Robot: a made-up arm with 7 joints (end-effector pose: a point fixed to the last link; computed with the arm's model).
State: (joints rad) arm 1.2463 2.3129 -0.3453 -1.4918 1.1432 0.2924 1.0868
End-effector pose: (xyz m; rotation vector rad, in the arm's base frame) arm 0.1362 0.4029 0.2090 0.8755 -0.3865 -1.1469
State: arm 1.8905 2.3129 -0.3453 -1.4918 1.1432 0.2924 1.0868
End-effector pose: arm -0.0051 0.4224 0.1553 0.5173 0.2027 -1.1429
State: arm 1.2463 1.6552 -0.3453 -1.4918 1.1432 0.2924 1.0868
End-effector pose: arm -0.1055 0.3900 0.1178 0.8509 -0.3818 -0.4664
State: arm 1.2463 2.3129 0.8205 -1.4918 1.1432 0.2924 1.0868
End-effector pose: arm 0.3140 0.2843 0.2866 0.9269 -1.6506 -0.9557
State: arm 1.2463 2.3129 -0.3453 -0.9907 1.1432 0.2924 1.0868
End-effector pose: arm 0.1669 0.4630 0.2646 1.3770 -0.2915 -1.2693
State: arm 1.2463 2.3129 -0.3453 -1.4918 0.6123 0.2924 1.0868
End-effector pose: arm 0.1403 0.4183 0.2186 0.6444 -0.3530 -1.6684
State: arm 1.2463 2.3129 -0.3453 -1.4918 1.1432 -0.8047 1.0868
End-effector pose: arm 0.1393 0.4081 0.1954 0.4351 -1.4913 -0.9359
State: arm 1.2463 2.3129 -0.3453 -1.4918 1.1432 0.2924 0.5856
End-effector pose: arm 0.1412 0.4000 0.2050 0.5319 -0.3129 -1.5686
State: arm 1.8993 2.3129 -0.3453 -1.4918 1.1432 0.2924 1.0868
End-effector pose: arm -0.0072 0.4224 0.1552 0.5121 0.2105 -1.1422
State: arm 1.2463 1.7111 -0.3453 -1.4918 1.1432 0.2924 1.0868
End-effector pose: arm -0.0865 0.3973 0.1272 0.8554 -0.3833 -0.5240
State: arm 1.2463 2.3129 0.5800 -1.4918 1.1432 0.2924 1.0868
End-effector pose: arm 0.2905 0.3122 0.2530 0.9349 -1.3905 -1.0211
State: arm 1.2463 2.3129 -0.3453 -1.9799 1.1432 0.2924 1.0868
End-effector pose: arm 0.1061 0.3250 0.1918 0.3966 -0.4547 -0.9919
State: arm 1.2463 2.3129 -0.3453 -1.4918 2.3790 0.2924 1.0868
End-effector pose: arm 0.1615 0.3748 0.1927 1.1886 -0.3846 0.1300
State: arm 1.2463 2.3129 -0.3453 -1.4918 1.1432 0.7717 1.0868
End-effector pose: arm 0.1384 0.3977 0.2127 1.0077 0.1233 -1.1600
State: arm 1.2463 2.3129 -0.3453 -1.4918 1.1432 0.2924 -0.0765
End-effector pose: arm 0.1433 0.3937 0.1985 0.0001 -0.1843 -2.0577
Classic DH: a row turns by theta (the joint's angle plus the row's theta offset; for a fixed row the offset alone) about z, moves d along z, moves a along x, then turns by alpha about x. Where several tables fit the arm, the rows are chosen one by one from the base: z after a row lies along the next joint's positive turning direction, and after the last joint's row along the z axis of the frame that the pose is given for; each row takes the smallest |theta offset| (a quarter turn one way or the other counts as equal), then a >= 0, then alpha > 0; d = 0 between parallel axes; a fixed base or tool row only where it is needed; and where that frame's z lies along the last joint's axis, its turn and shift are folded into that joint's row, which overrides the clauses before.
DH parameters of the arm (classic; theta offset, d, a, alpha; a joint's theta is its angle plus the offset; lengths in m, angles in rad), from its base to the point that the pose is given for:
base (fixed): 0 0.2573 -0.02 -1.2217
joint 1: -1.5708 -0.0332 0.0256 -1.5708
joint 2: 1.2217 0.03 0.02 1.5708
joint 3: 1.5708 -0.39 0.03 -1.5708
joint 4: 0 0.03 0 1.5708
joint 5: 0 -0.18 -0.01 -1.5708
joint 6: 0 -0.04 -0.01 1.5708
joint 7: 1.1206 0.0035 0.0134 -0.9264
tool (fixed): -2.344 -0.0058 0 0

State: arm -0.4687 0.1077 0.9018 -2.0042 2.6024 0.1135 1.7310
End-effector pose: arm 0.1985 0.1037 0.0831 -2.4228 -0.3711 1.9247
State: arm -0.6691 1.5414 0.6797 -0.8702 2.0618 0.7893 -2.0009
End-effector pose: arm 0.1140 0.3922 0.4905 -1.7930 1.4247 1.4752
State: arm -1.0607 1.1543 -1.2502 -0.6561 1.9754 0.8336 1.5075
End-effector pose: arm 0.4121 0.2432 0.2101 0.6445 -0.9037 0.8479
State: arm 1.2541 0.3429 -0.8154 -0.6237 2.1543 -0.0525 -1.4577
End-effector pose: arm -0.4218 -0.0276 -0.0989 -0.1521 -0.3038 -0.8096
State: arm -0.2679 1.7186 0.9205 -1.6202 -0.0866 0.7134 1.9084
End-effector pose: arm 0.1045 0.3348 0.4994 -1.5793 2.1709 -0.6317
